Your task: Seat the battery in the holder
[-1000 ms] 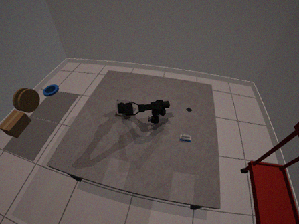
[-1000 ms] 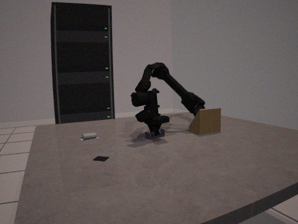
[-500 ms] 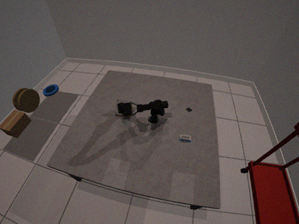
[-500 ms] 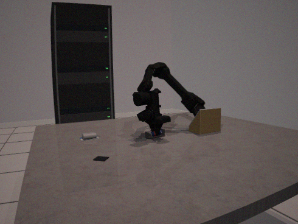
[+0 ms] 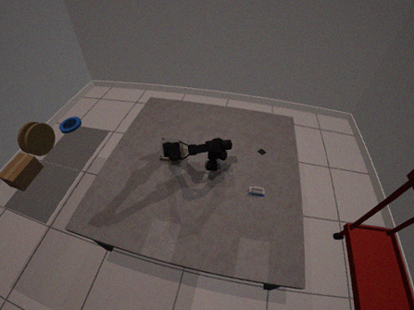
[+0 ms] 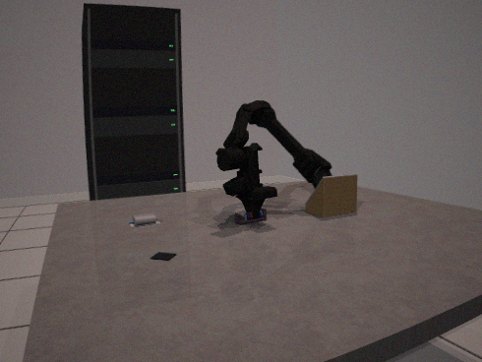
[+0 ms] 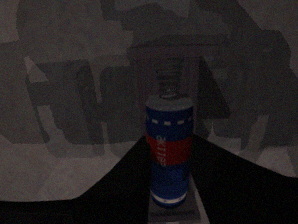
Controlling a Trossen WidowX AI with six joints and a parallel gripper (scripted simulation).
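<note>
My gripper tip is 10 mm below the battery. From my gripper tip the other things lie so: black square (290 mm ahead, 230 mm to the left, 10 mm below).
</note>
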